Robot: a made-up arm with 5 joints. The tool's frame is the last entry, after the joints. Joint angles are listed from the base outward. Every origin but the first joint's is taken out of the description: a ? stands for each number. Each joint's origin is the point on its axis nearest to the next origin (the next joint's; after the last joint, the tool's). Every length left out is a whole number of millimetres.
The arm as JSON. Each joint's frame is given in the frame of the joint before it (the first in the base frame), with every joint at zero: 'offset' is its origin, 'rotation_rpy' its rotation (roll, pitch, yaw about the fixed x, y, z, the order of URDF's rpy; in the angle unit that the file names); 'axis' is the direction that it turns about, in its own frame. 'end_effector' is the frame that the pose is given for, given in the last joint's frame.
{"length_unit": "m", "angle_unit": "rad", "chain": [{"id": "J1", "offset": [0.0, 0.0, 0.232], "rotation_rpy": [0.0, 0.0, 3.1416], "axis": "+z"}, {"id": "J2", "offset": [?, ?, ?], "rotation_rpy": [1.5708, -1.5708, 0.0], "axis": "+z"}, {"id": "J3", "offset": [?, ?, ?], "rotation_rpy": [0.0, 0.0, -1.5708], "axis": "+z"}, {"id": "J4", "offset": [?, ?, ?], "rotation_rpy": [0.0, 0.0, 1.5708], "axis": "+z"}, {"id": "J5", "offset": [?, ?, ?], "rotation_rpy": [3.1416, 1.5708, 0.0], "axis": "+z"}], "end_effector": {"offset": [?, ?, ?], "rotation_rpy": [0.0, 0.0, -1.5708]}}
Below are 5 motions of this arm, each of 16 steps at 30 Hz.
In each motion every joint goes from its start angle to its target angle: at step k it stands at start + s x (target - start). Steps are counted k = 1, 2, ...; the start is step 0. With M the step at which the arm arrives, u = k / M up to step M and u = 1 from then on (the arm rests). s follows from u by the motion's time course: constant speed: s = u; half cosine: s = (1 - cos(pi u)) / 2; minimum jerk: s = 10 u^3 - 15 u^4 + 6 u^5.
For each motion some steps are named. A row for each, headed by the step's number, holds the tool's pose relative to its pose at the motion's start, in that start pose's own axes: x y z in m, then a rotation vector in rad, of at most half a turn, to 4 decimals.
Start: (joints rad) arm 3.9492 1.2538 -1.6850 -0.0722 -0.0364
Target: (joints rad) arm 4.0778 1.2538 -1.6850 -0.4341 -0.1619
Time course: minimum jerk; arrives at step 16
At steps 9, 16:
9: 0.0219 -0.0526 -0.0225 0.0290 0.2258 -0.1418
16: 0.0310 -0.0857 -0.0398 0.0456 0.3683 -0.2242

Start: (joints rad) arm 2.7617 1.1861 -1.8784 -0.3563 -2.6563
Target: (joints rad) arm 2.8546 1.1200 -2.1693 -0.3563 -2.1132
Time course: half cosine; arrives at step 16
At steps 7, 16:
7: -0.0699 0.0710 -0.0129 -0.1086 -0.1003 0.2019
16: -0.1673 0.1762 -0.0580 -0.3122 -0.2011 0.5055

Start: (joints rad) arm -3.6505 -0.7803 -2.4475 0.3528 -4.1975
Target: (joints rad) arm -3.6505 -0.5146 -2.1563 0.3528 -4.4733
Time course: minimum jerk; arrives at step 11
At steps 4, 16:
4: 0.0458 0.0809 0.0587 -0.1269 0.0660 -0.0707
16: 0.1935 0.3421 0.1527 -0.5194 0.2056 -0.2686

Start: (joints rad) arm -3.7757 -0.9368 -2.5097 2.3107 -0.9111
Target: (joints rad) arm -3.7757 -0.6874 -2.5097 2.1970 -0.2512
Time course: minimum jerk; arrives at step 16
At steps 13, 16:
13: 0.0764 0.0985 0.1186 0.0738 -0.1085 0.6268
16: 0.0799 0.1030 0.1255 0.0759 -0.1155 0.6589

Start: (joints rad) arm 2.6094 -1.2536 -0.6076 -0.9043 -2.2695
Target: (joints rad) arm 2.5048 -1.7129 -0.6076 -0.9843 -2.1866
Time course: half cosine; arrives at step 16
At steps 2, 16:
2: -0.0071 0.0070 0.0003 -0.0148 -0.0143 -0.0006
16: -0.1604 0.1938 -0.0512 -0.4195 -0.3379 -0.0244

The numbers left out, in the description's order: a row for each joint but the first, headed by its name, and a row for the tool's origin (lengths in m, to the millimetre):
J2: 0.0 0.0 0.0
J3: 0.213 0.04 0.0
J4: -0.118 -0.52 0.0
J5: -0.108 0.085 0.0
tool: 0.0 0.0 0.0

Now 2 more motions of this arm.
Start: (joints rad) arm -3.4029 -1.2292 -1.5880 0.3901 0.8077
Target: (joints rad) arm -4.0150 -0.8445 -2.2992 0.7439 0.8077
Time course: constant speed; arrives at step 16
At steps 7, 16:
7: 0.0046 -0.0739 -0.0067 -0.1307 0.1195 -0.2012
16: -0.0401 -0.1589 -0.0076 -0.3007 0.2761 -0.4569

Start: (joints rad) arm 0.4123 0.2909 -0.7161 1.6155 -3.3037
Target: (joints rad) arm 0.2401 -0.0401 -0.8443 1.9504 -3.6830
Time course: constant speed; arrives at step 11
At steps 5, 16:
5: 0.0623 -0.0223 -0.0842 -0.0558 -0.0725 -0.1412
16: 0.1617 -0.0526 -0.1634 -0.1038 -0.1707 -0.3042

